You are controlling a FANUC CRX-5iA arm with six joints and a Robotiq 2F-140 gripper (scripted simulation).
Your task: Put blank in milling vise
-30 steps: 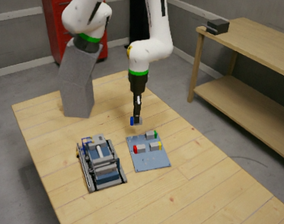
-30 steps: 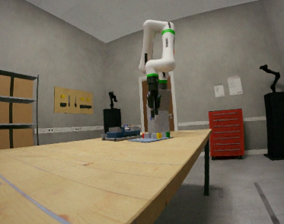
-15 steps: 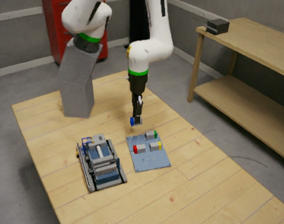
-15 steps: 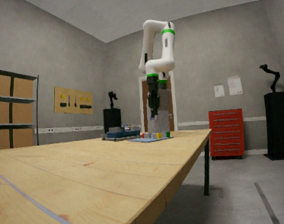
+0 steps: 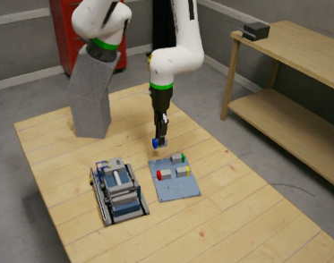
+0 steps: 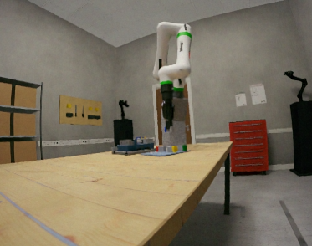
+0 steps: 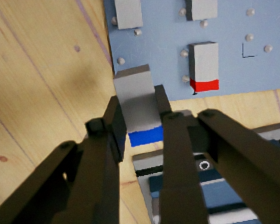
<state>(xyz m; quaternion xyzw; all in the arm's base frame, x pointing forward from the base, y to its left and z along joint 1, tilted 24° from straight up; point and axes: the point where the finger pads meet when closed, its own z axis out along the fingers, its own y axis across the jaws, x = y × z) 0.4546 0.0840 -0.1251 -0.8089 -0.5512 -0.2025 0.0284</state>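
My hand is 12 cm short of the light grey jaw block, 28 cm to the left of it and 11 cm above it. From my hand the other things lie so: green-ended blank (4 cm ahead, 9 cm to the left, 16 cm below); red-ended blank (8 cm ahead, 4 cm to the right, 16 cm below); yellow-ended blank (12 cm ahead, 5 cm to the left, 16 cm below).
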